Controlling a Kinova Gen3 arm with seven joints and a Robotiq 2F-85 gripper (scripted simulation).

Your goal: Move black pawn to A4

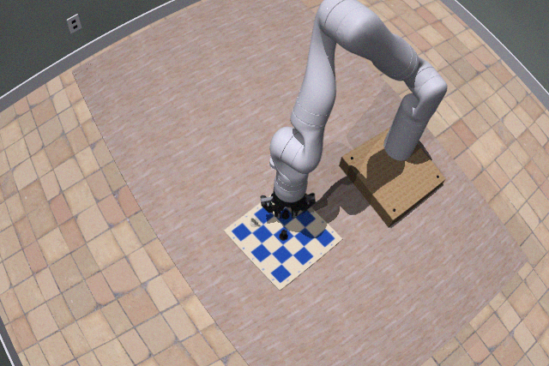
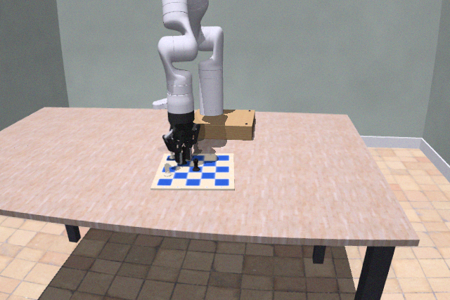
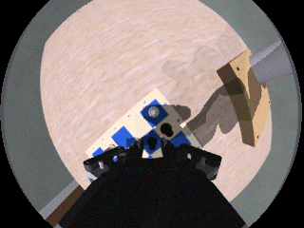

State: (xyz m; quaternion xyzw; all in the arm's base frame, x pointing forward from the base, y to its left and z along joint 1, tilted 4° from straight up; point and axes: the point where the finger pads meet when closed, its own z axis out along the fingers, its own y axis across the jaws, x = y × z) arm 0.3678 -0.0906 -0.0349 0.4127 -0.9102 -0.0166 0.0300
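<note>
Now: hand 10 mm above the black pawn. Also, from my hand: white pawn 40 mm to the right, 40 mm behind, 10 mm below; white knight 70 mm ahead, 40 mm to the right, 10 mm below; chessboard 40 mm to the left, 40 mm ahead, 30 mm below.
</note>
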